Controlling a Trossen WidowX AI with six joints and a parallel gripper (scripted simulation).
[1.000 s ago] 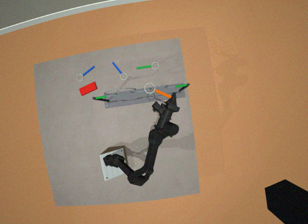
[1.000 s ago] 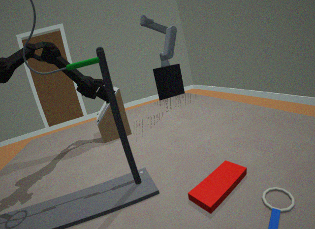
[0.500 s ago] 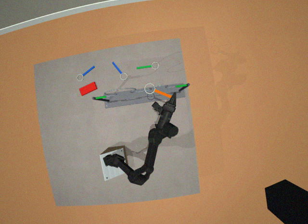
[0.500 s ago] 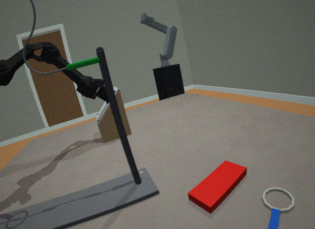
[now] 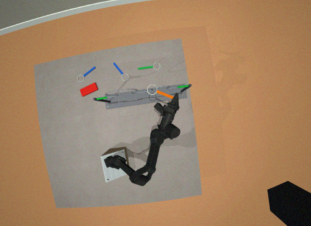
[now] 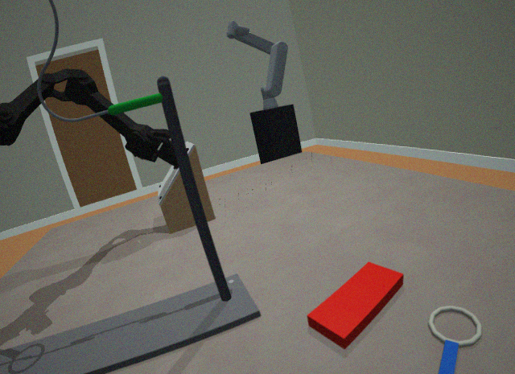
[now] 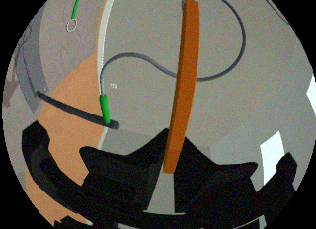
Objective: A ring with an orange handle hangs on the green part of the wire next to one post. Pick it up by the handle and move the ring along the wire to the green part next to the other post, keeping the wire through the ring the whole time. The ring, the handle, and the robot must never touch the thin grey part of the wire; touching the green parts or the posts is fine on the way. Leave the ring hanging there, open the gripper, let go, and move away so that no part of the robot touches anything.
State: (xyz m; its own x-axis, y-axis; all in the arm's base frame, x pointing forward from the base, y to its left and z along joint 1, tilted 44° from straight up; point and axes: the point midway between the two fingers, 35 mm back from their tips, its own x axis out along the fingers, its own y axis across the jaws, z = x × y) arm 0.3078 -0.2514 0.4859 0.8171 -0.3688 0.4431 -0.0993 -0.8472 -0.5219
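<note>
The ring with orange handle is 30 mm ahead of my gripper tip, 90 mm to the left of it and 20 mm below it. Round my gripper tip: green-handled ring 280 mm ahead, 80 mm to the left, 400 mm below; then red block 240 mm ahead, 600 mm to the left, 400 mm below.
</note>
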